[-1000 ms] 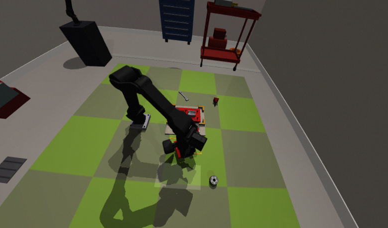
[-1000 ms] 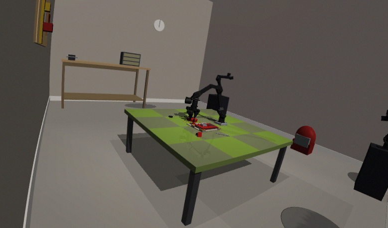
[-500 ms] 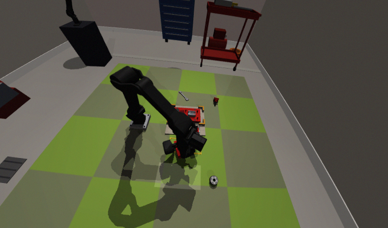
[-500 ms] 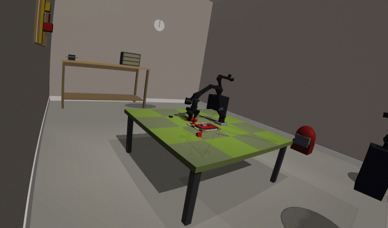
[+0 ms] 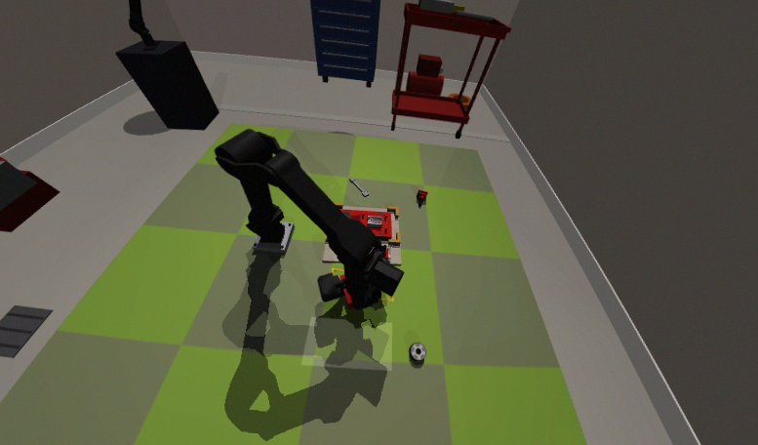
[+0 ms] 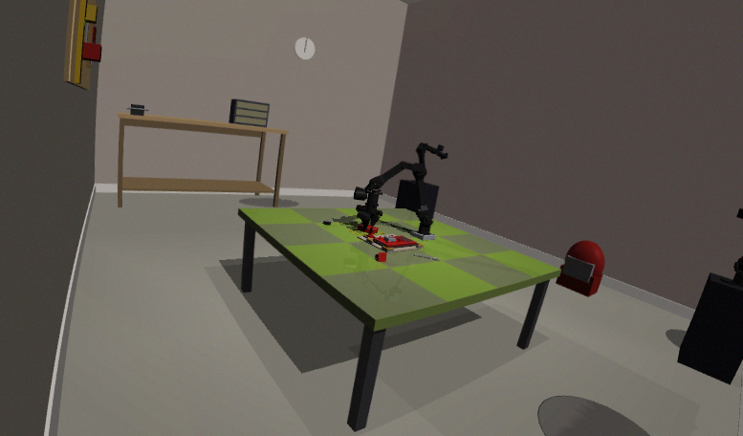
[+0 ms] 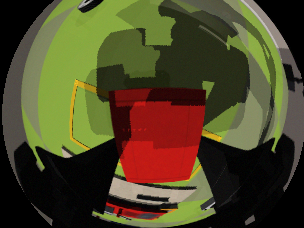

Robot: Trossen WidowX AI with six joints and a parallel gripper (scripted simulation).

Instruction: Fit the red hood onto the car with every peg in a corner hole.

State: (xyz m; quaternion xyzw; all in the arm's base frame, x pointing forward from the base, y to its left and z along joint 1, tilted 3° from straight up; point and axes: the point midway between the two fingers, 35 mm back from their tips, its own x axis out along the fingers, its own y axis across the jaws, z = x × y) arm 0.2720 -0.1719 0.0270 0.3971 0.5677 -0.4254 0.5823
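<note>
Now: the grey engine block 230 mm to the left of my gripper tip, 60 mm ahead of it and 10 mm above it. Also, from my gripper tip: wrench: 430 mm to the left, 10 mm below; wheel: 160 mm to the right, 160 mm ahead; red hood: 10 mm above.
</note>
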